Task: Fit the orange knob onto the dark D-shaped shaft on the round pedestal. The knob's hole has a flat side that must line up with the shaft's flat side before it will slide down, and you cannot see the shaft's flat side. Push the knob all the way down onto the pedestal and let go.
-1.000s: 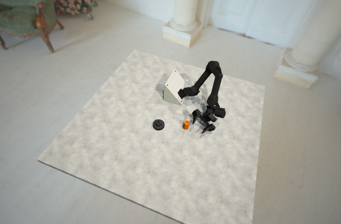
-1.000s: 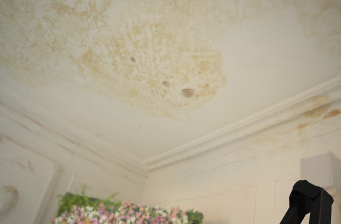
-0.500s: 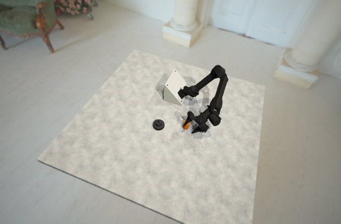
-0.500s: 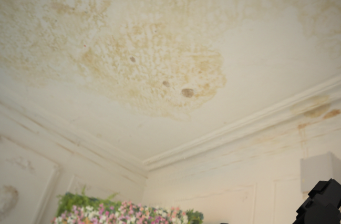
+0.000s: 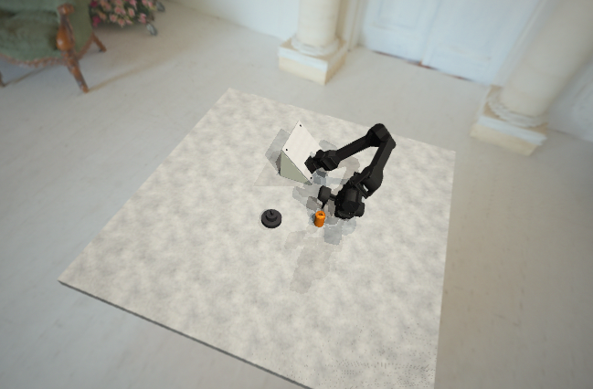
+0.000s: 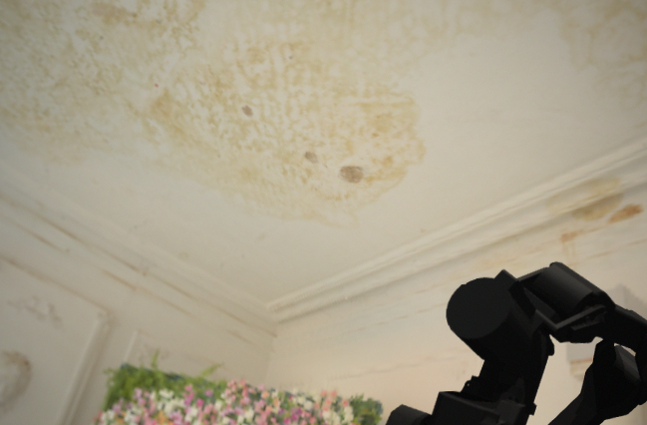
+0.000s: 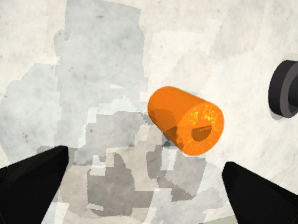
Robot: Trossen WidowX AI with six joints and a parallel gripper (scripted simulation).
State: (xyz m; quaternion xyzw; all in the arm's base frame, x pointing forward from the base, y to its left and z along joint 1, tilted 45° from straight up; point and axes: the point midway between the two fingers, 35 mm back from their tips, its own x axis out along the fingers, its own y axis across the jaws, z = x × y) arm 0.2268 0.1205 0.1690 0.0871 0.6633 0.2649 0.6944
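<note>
The orange knob lies 20 mm ahead of my gripper tip, 40 mm to the right of it and 50 mm below it. Also, from my gripper tip: dark round pedestal (100 mm ahead, 220 mm to the right, 50 mm below).
</note>
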